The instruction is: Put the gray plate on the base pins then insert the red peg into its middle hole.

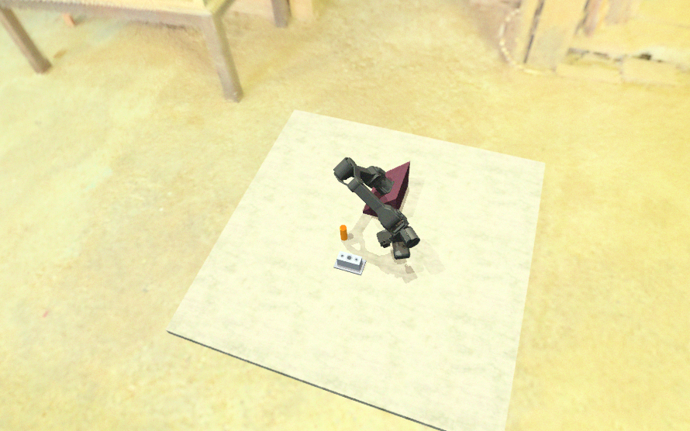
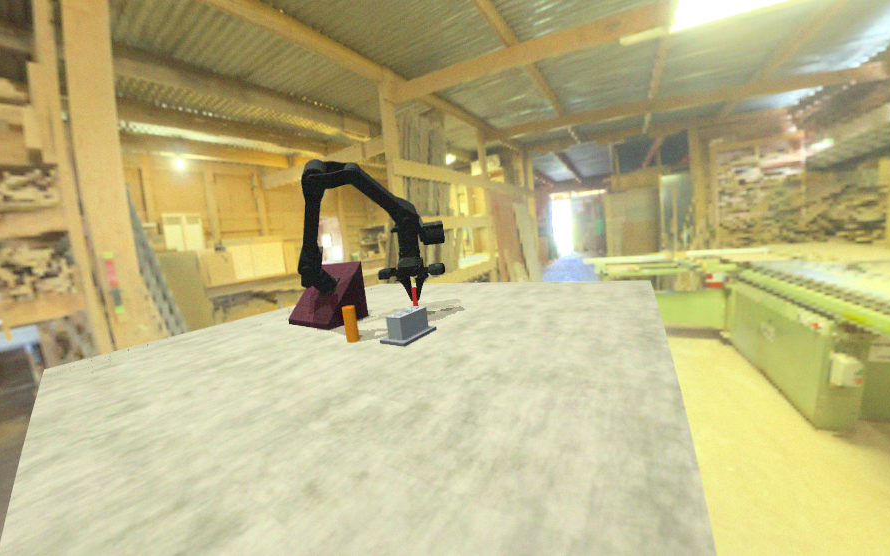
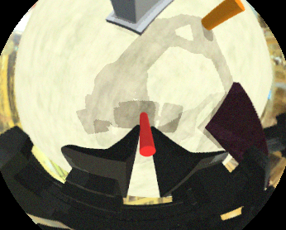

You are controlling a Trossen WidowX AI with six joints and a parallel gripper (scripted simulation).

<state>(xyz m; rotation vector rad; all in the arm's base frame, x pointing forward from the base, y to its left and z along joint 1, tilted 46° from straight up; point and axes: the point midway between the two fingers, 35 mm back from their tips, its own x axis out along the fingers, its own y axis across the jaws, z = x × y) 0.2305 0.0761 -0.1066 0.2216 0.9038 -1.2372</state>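
The gray plate lies 120 mm ahead of my gripper tip and 170 mm to the right of it. The rest, counted from my gripper tip: red peg (right at my gripper tip); orange cylinder (10 mm ahead, 240 mm to the right); gray base (120 mm ahead, 170 mm to the right, 30 mm below).
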